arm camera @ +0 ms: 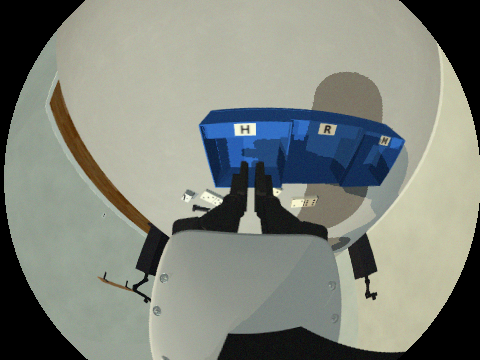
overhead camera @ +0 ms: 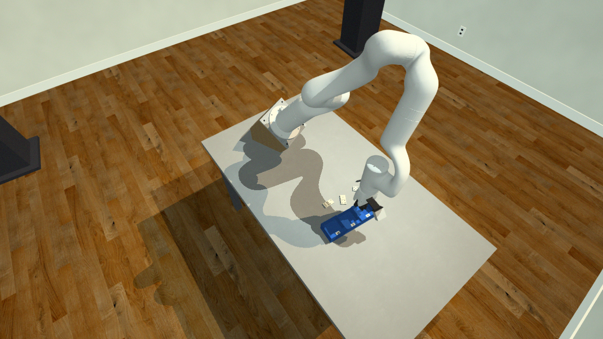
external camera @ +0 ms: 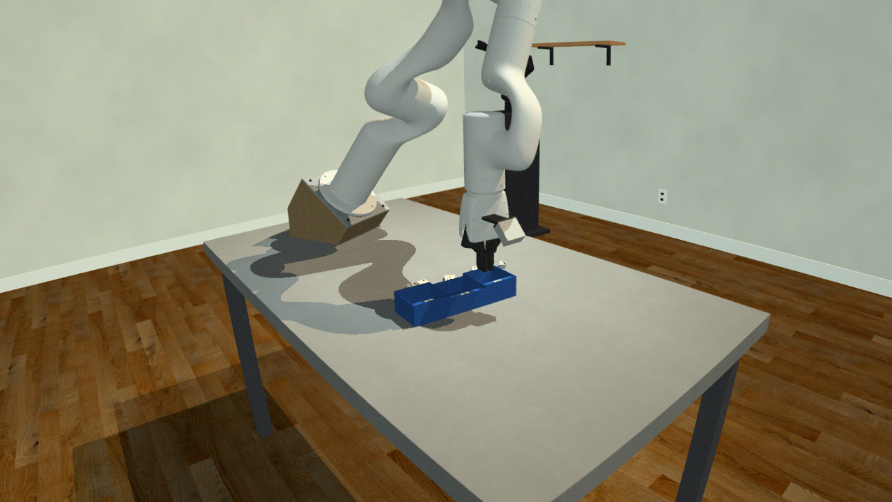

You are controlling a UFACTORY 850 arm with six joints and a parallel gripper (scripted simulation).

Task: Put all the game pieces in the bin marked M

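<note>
My hand is 110 mm past the white domino, 80 mm to the right of it and 70 mm above it. The rest, counted from my hand: blue three-part bin: 80 mm to the right, 50 mm below, 10 mm ahead; white part: 130 mm to the left, 110 mm behind, 70 mm below; black bolt: 150 mm behind, 120 mm to the left, 70 mm below.
</note>
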